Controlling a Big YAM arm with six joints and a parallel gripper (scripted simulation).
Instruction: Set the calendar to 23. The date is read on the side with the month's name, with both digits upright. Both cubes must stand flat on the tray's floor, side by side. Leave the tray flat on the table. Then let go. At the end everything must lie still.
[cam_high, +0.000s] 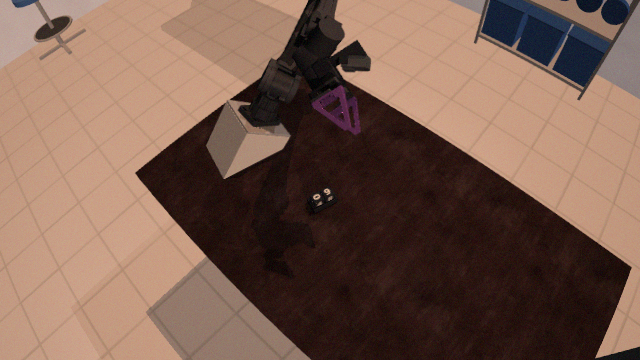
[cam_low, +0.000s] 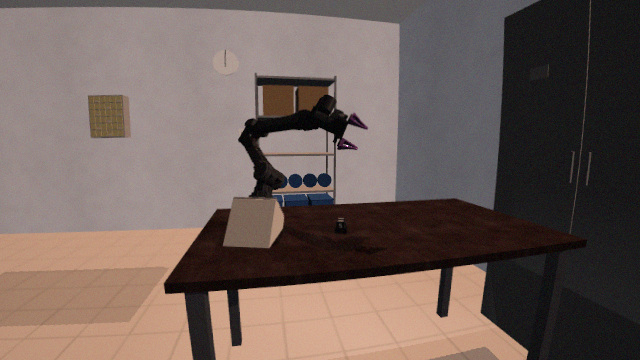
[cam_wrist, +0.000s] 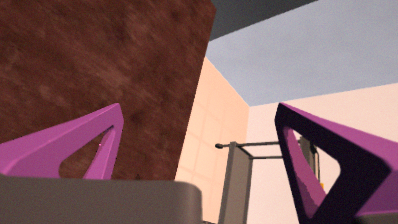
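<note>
Now: the dark tray 34 cm below my hand, 8 cm behind it and 3 cm to the right of it.
</note>
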